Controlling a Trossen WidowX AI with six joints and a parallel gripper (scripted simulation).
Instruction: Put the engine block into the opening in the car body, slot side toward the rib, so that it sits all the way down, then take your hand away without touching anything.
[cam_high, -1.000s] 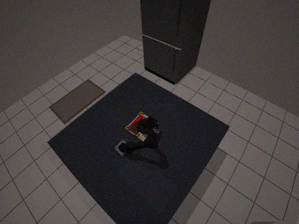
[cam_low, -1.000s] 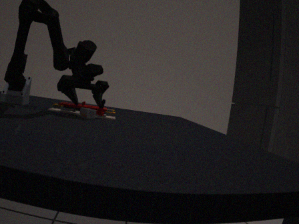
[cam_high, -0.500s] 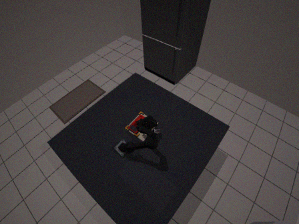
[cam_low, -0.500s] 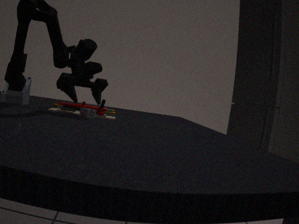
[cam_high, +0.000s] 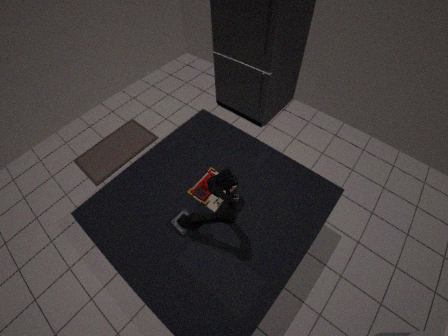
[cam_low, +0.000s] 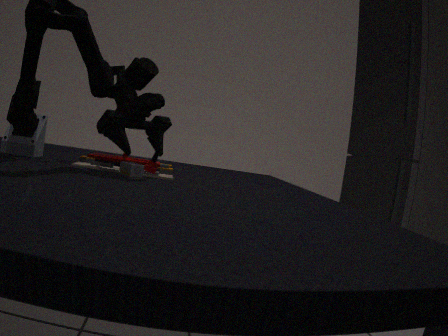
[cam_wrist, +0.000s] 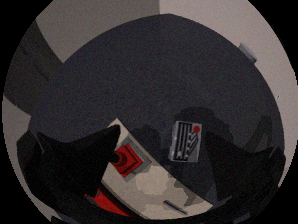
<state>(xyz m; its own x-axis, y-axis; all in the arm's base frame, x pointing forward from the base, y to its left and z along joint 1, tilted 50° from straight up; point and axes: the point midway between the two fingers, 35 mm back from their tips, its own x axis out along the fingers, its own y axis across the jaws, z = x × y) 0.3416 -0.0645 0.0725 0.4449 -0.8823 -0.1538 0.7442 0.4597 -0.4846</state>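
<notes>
My gripper tip is 20 mm past the grey engine block, 10 mm to the left of it and 40 mm above it.
</notes>
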